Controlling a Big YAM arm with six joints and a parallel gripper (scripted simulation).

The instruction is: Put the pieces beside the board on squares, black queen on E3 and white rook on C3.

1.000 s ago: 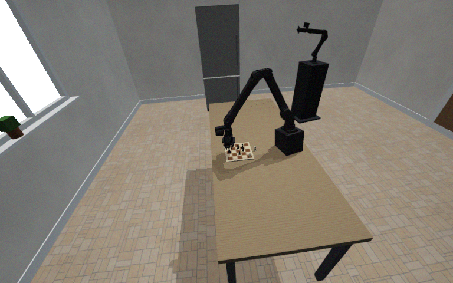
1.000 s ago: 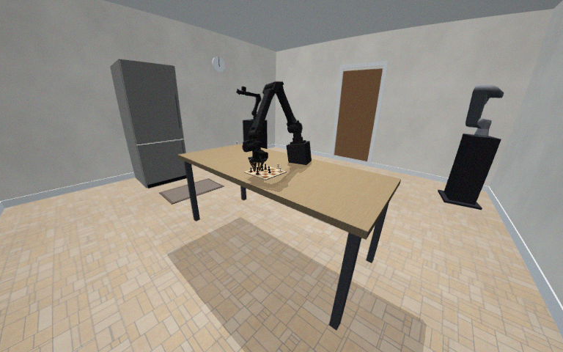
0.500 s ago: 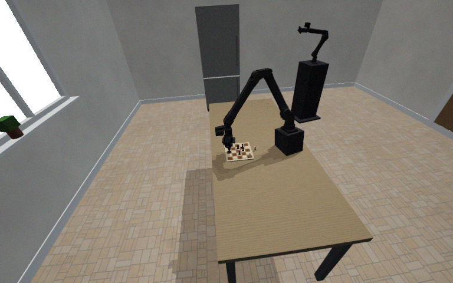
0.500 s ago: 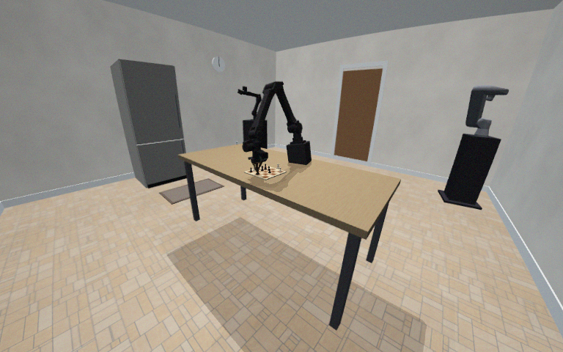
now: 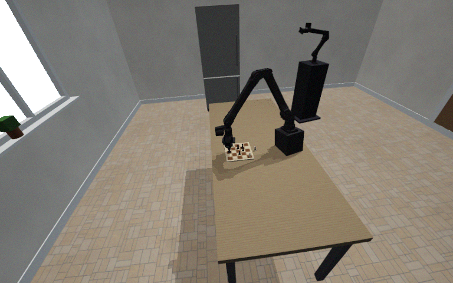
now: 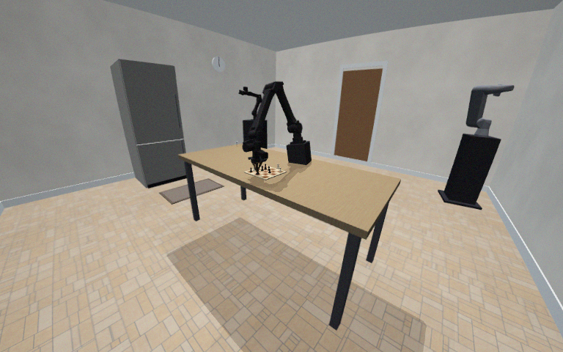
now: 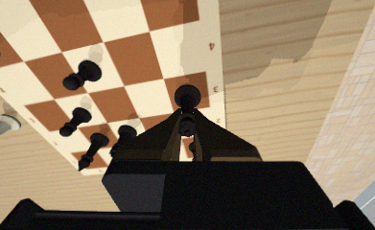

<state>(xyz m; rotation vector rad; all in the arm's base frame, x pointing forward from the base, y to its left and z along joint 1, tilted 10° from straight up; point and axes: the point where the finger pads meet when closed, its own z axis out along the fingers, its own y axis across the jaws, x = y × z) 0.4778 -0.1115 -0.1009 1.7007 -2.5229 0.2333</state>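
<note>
My hand is 7 cm past the chessboard, 3 cm above it and 2 cm to the right of it. The rest, counted from my hand: black queen: 1 cm to the left.
</note>
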